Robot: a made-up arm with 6 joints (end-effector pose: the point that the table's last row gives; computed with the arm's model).
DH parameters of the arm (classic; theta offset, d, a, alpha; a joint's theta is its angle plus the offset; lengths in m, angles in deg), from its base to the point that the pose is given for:
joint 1: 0 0.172 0 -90
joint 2: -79.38 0 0.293 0
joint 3: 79.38 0 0.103 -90
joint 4: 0 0.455 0 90
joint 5: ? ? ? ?
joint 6: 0 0.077 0 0
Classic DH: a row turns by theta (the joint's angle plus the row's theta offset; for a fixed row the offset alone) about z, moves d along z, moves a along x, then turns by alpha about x.
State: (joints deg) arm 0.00 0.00 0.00 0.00 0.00 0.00
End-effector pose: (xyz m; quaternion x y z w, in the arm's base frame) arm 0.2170 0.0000 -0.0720 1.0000 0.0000 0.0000 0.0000
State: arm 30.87 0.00 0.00 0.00 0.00 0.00
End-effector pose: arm 0.1863 0.1113 -0.0720 0.9639 0.2661 0.0000 0.0000
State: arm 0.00 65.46 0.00 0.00 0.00 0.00
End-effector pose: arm -0.1319 0.0000 -0.1267 0.8412 0.0000 -0.5407 0.0000
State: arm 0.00 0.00 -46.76 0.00 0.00 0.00
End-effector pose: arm 0.5532 0.0000 0.2143 0.9179 0.0000 0.3968 0.0000
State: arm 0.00 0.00 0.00 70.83 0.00 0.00
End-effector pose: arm 0.1767 -0.0567 -0.0720 0.8150 -0.5795 0.0000 0.0000
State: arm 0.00 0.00 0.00 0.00 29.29 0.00
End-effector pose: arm 0.1717 0.0000 -0.0915 0.9675 0.0000 -0.2528 0.0000
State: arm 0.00 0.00 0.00 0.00 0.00 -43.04
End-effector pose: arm 0.2170 0.0000 -0.0720 0.9303 0.3668 0.0000 0.0000
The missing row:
joint 5: 0 0 0.06 -90
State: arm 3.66 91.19 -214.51 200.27 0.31 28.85
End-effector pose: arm 0.7030 0.0657 0.4438 0.1833 0.4355 0.3913 0.7897
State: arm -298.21 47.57 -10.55 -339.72 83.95 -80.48
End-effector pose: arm -0.0385 -0.0203 -0.1133 -0.3096 -0.4067 0.8339 0.2083
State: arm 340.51 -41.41 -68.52 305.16 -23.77 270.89
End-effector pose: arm 0.2773 -0.0236 0.7379 0.0945 0.4754 0.2208 0.8464
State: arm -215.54 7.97 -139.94 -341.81 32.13 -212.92
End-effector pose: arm -0.3471 0.2517 0.9025 -0.6351 0.0364 0.7127 0.2956
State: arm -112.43 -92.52 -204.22 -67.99 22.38 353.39
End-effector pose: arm 0.3008 0.6652 -0.1345 -0.7847 0.1691 0.1176 0.5847
